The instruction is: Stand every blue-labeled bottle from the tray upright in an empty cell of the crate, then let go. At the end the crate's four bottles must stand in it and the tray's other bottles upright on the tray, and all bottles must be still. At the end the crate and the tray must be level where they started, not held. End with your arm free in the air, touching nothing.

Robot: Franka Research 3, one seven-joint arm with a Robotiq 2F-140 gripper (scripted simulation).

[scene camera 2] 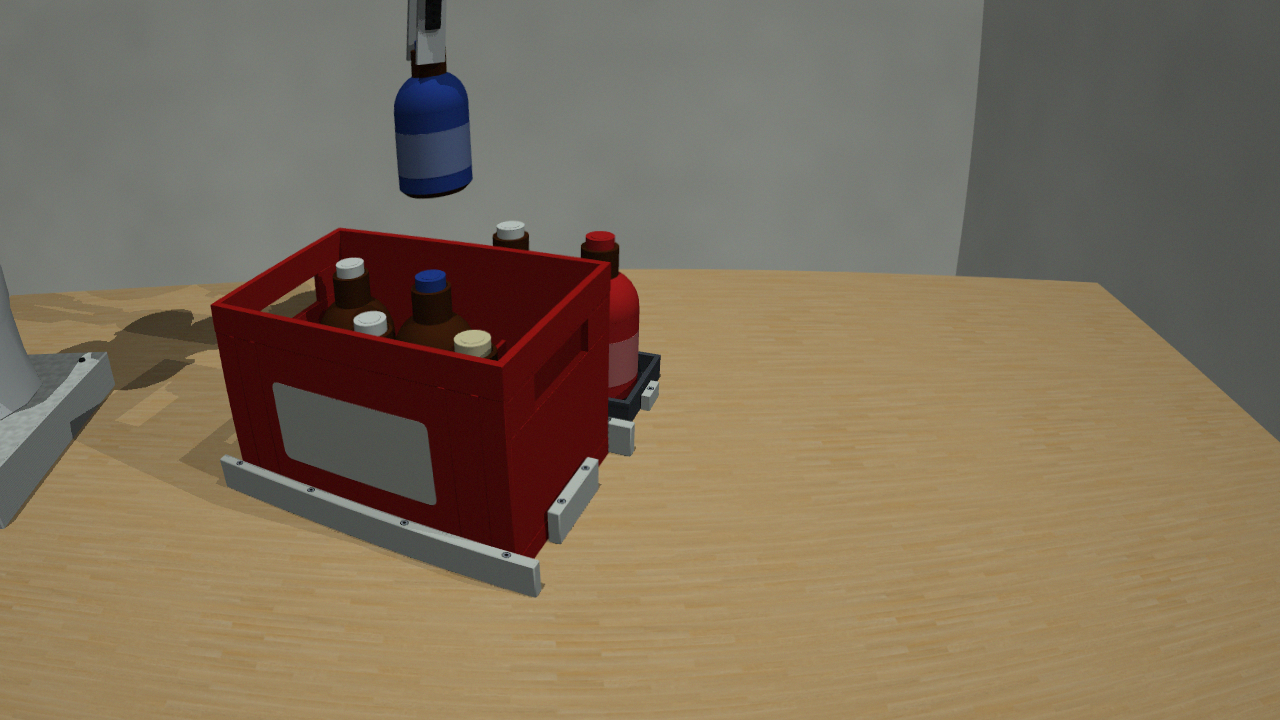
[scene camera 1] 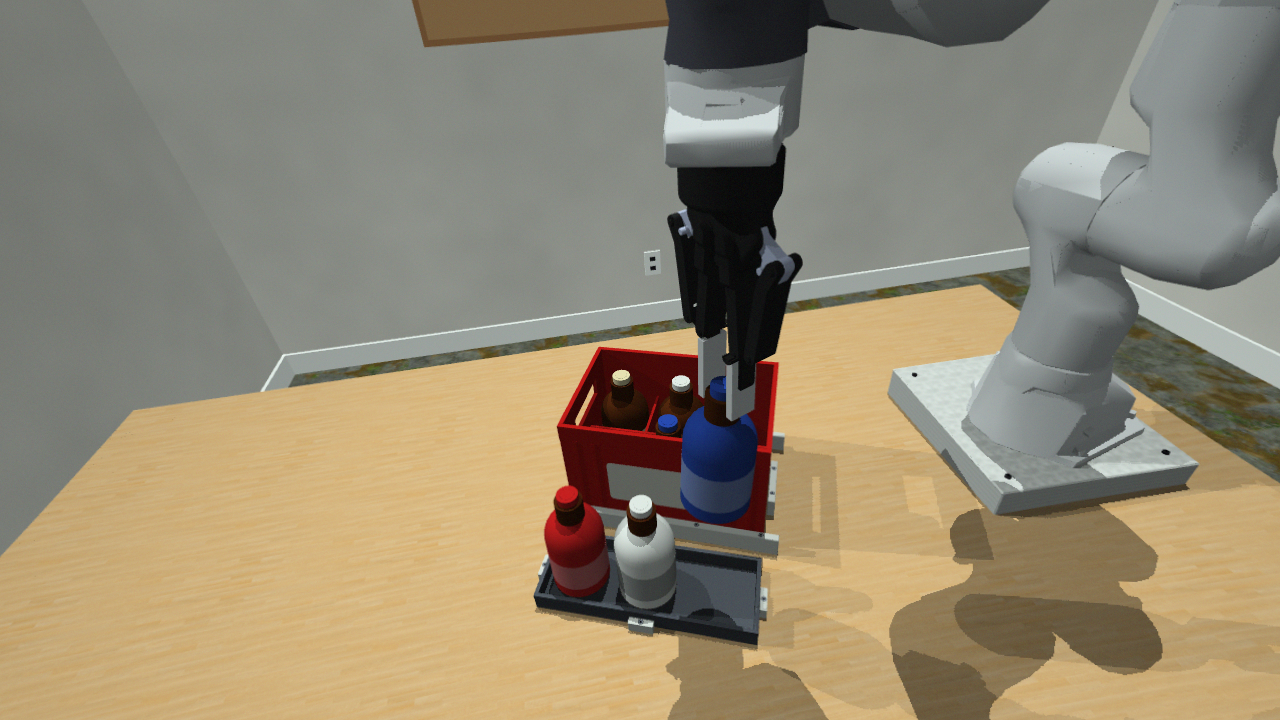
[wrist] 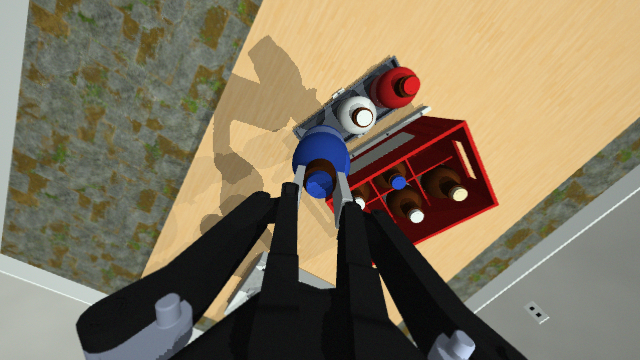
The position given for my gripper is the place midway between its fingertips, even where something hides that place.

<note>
In view: my gripper (scene camera 1: 725, 401), a blue-labeled bottle (scene camera 2: 431, 111) and a red crate (scene camera 2: 481, 449).
The blue-labeled bottle shows as well in scene camera 1 (scene camera 1: 718, 457) and in the wrist view (wrist: 322, 149). The red crate also shows in the wrist view (wrist: 425, 143). My gripper is seen too in scene camera 2 (scene camera 2: 425, 61) and in the wrist view (wrist: 319, 180).
</note>
